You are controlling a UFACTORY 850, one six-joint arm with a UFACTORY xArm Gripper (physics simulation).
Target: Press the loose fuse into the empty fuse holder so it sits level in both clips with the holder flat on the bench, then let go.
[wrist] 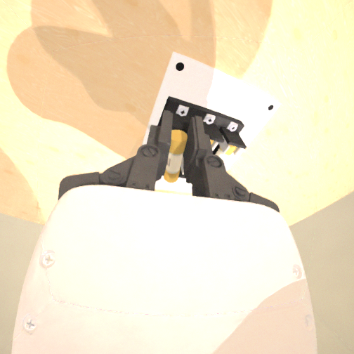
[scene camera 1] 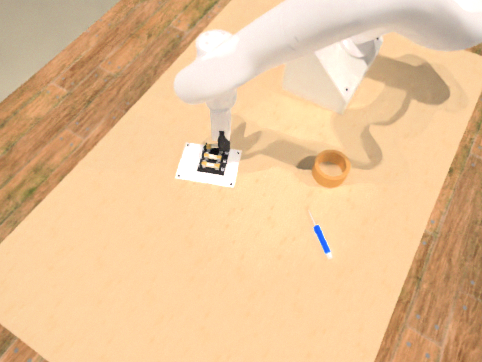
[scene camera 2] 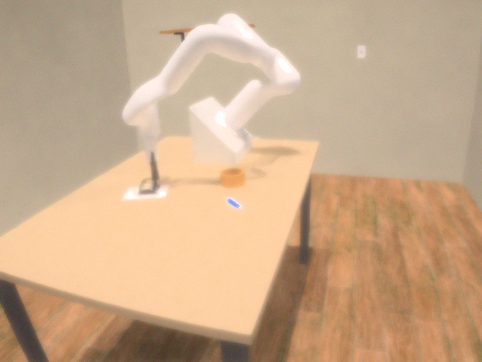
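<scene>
The black fuse holder [scene camera 1: 201,170] [scene camera 2: 148,188] [wrist: 195,109] sits on a white plate [scene camera 1: 187,167] [scene camera 2: 131,194] [wrist: 195,80] on the bench. My gripper [scene camera 1: 223,149] [scene camera 2: 155,185] [wrist: 178,128] is low over the holder, pointing down, its fingers close together on either side of the loose fuse [wrist: 174,162], which has gold caps and a pale body. The fuse lies along the fingers, over the left slot in the wrist view. The fingers hide the clips, so its seating cannot be told. Two other fuses [scene camera 1: 210,165] [scene camera 1: 212,156] lie in the neighbouring slots.
An orange ring [scene camera 1: 331,180] [scene camera 2: 232,180] stands on the bench to the right of the holder. A blue-handled screwdriver [scene camera 1: 322,240] [scene camera 2: 233,203] lies nearer the front. The arm's white angular base block [scene camera 1: 320,80] [scene camera 2: 212,137] stands behind.
</scene>
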